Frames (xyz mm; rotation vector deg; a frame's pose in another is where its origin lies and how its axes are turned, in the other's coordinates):
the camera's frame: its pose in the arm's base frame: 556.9 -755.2 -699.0 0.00 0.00 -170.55
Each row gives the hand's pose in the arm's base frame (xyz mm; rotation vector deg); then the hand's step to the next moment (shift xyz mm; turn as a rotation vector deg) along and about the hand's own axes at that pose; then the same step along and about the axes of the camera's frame.
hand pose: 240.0 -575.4 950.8 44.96 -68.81 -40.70
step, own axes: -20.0 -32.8 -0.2 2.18 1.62 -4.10
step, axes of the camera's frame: 6.4 0.5 -37.9 -4.46 1.05 1.79
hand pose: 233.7 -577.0 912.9 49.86 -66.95 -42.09
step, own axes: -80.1 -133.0 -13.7 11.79 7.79 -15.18
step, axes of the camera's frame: 10.6 -8.6 -155.3 -17.10 6.31 9.90
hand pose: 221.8 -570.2 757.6 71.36 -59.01 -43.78
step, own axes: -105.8 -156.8 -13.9 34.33 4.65 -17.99
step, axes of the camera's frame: 3.8 -73.2 -174.9 -24.94 27.81 11.32
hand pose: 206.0 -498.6 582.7 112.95 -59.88 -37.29
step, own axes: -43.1 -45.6 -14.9 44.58 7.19 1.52
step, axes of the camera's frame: -17.5 -56.1 -26.5 -12.29 43.44 1.92
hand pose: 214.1 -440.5 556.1 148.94 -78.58 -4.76
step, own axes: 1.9 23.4 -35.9 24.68 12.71 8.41
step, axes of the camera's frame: 14.1 6.8 39.9 2.21 28.56 -4.57
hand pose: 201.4 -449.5 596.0 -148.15 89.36 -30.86
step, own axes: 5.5 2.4 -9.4 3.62 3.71 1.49
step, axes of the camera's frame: 3.6 4.3 9.6 1.93 4.85 -1.35
